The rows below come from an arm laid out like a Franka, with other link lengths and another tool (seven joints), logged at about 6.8 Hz.
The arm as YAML. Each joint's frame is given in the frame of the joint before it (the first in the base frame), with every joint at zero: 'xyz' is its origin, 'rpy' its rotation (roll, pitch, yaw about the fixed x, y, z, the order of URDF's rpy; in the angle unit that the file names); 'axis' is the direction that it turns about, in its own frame. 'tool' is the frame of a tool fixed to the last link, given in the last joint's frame.
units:
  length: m
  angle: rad
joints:
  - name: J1
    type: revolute
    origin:
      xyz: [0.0, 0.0, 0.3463]
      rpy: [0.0, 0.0, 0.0]
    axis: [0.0, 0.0, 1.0]
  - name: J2
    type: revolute
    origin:
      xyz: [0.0, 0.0, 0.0]
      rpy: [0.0, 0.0, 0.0]
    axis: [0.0, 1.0, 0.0]
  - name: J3
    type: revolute
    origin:
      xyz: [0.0, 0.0, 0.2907]
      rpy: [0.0, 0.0, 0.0]
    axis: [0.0, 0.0, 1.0]
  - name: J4
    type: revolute
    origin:
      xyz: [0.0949, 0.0, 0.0]
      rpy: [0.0, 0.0, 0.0]
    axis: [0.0, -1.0, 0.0]
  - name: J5
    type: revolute
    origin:
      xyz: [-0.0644, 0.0, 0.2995]
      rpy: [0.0, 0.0, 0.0]
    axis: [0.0, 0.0, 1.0]
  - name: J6
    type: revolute
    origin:
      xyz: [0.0, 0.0, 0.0]
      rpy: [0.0, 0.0, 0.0]
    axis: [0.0, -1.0, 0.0]
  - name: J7
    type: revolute
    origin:
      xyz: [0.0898, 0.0, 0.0]
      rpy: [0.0, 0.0, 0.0]
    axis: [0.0, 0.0, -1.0]
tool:
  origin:
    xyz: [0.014, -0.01, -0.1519]
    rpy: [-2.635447, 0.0, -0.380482]
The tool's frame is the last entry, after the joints.
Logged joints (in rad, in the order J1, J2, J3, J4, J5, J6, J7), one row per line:
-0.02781 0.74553 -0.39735 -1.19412 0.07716 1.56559 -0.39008
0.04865 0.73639 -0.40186 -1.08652 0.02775 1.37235 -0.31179
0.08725 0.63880 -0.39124 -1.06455 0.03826 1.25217 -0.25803
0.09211 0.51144 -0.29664 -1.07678 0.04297 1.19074 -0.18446
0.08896 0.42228 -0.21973 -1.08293 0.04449 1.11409 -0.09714
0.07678 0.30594 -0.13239 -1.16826 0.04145 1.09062 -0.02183
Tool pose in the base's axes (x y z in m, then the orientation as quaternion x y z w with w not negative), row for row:
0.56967 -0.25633 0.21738 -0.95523 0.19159 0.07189 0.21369
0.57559 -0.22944 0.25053 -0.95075 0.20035 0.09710 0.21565
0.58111 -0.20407 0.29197 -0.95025 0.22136 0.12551 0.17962
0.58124 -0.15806 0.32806 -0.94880 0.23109 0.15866 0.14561
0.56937 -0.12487 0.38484 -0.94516 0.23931 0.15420 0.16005
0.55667 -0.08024 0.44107 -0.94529 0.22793 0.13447 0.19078
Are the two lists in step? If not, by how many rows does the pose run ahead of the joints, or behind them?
The pose runs 2 rows behind the joints: the pose in row i belongs to the joints in row i - 2.
